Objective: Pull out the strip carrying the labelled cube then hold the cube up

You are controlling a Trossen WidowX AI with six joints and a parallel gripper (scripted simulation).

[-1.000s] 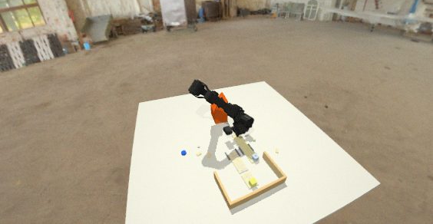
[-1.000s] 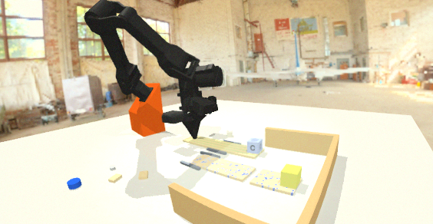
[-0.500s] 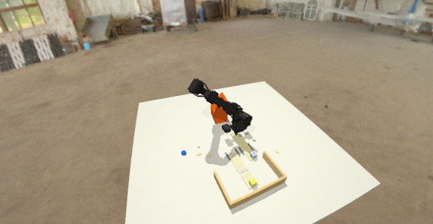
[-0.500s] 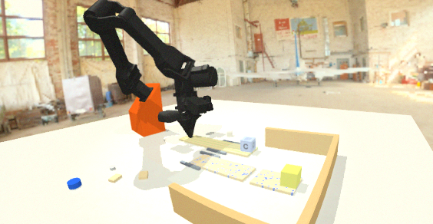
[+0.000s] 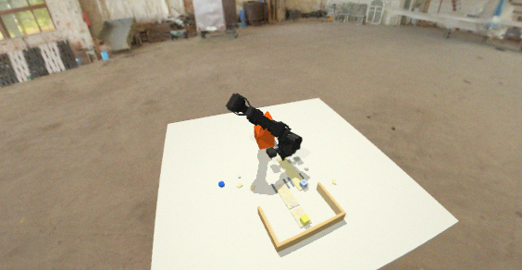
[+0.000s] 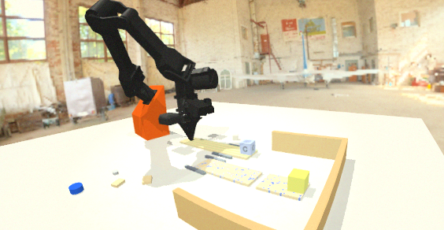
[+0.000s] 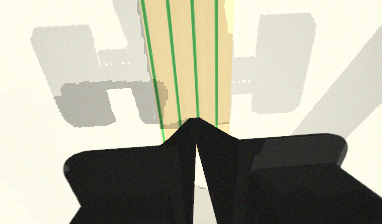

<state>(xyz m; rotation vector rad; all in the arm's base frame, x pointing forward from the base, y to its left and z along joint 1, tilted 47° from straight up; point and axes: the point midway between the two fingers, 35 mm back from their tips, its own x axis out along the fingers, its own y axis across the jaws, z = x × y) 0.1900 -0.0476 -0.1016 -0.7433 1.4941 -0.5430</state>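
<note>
Now: gripper tip 21 cm short of the pale blue cube, 3 cm to the right of it and 2 cm below it. From my gripper tip the other things lie so: blue disc: 7 cm ahead, 36 cm to the right; tan block: 23 cm ahead, 19 cm to the left.
</note>
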